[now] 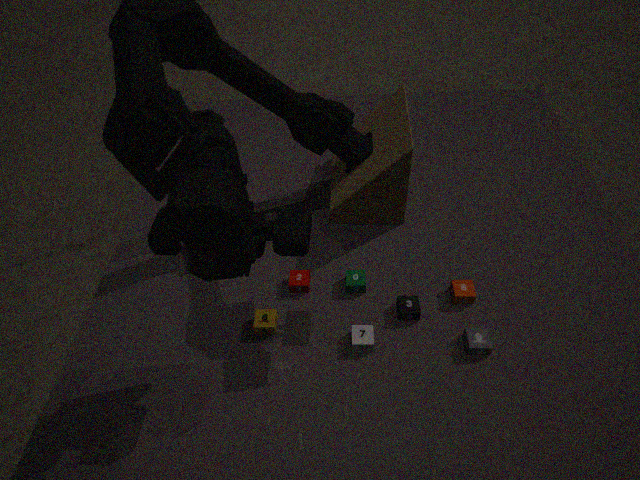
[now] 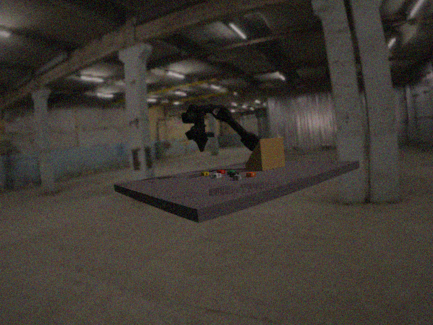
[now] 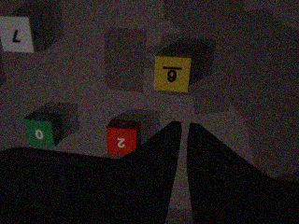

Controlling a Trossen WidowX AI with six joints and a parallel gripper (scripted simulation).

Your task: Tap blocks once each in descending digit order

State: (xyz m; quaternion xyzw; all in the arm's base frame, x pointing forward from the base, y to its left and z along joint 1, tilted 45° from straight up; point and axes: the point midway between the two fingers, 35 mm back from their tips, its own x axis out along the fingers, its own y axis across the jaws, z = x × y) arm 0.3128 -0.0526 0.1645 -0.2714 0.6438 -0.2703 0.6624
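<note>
My gripper tip is 120 mm above the yellow block and 10 mm to the right of it. The rest, counted from my gripper tip: white block (160 mm to the left, 120 mm below, 20 mm ahead); then green block (150 mm to the left, 120 mm below, 80 mm behind); then red block (120 mm below, 80 mm behind, 60 mm to the left).
</note>
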